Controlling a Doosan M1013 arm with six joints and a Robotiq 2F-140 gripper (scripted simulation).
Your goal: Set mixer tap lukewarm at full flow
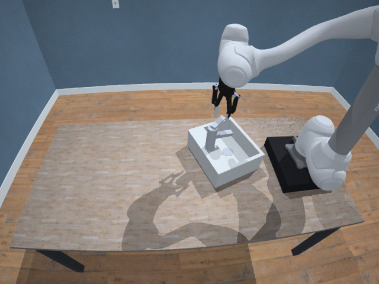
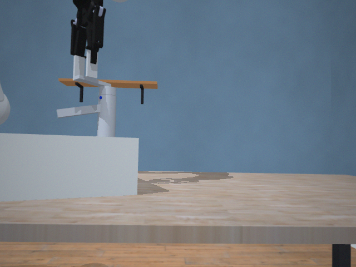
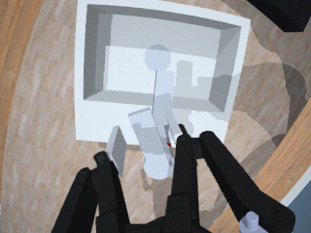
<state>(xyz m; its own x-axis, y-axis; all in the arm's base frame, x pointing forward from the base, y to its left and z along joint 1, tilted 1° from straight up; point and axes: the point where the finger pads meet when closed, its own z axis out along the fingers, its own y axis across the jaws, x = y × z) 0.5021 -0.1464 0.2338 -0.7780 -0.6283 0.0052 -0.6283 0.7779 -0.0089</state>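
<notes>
Now: hand 20 mm short of the lever, 20 mm to the right of it and 30 mm above it. Round my hand: white basin: 60 mm behind, 10 mm to the left, 270 mm below; then grey mixer tap: 40 mm ahead, 30 mm to the left, 80 mm below.
</notes>
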